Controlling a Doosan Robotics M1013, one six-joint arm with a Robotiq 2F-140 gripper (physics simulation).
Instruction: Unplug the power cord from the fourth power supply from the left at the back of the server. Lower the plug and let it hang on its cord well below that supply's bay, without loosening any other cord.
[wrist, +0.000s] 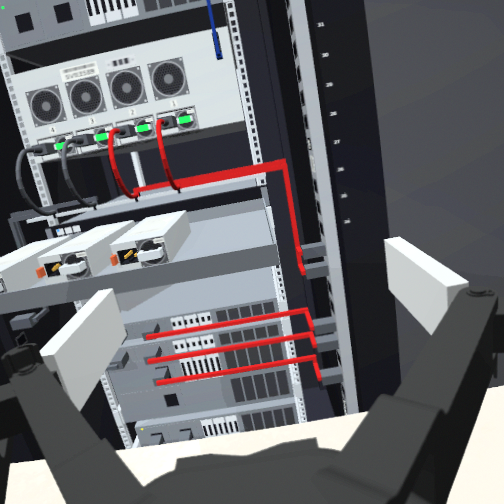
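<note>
The server (125, 95) is a light grey chassis with several round fans, at the upper left. Along its lower edge sits a row of power supplies with green tabs. The two left ones carry black cords (22, 180), the two right ones red cords. The fourth supply from the left (179, 120) is the rightmost; its dark plug (167, 121) is seated, and its red cord (165, 155) loops down to a shelf. My gripper (255, 315) is open and empty, its white pads spread wide, well below and in front of the server.
A shelf below the server holds loose spare power supply units (150, 242). Lower rack units carry three red cables (230, 345) running to the right rail. A numbered rack post (320, 200) stands to the right. A blue cable (216, 30) hangs at the top.
</note>
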